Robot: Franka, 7 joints.
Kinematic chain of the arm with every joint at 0, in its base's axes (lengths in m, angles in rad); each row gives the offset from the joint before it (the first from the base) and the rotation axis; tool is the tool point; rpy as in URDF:
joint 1: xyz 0 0 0.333 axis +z
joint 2: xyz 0 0 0 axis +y
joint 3: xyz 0 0 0.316 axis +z
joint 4: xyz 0.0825 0 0 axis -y
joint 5: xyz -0.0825 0 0.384 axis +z
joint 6: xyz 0 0 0 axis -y
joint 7: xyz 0.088 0 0 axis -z
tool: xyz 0 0 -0.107 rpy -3.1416 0 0
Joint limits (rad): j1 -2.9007..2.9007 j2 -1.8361..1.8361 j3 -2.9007..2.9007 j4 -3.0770..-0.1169 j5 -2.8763..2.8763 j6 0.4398..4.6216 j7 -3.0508..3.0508
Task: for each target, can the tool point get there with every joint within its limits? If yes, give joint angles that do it. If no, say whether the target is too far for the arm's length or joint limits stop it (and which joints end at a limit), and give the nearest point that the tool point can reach.
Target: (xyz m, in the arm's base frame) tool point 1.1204 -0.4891 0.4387
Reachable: no: too far | nearest point 0.7833 -0.3420 0.4069 | short by 0.369 m
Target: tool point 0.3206 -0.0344 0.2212
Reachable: yes | joints 0.9767 -1.4604 -1.9658 -2.8531 1.1246 2.2732 -0.3759
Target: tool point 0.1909 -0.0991 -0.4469
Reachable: no: joint limits stop it (at a limit: joint 2) | nearest point 0.1997 -0.1036 -0.3576 | short by 0.090 m
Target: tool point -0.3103 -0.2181 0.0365
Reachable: yes | joints 1.9285 -1.1811 2.3776 -2.4794 1.1843 2.8547 0.4242
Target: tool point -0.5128 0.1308 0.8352
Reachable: yes | joints 0.5733 -0.2219 2.4083 -1.2428 1.2492 3.7728 0.6909
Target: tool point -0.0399 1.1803 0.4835
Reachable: no: too far | nearest point -0.0288 0.8505 0.4415 | short by 0.333 m
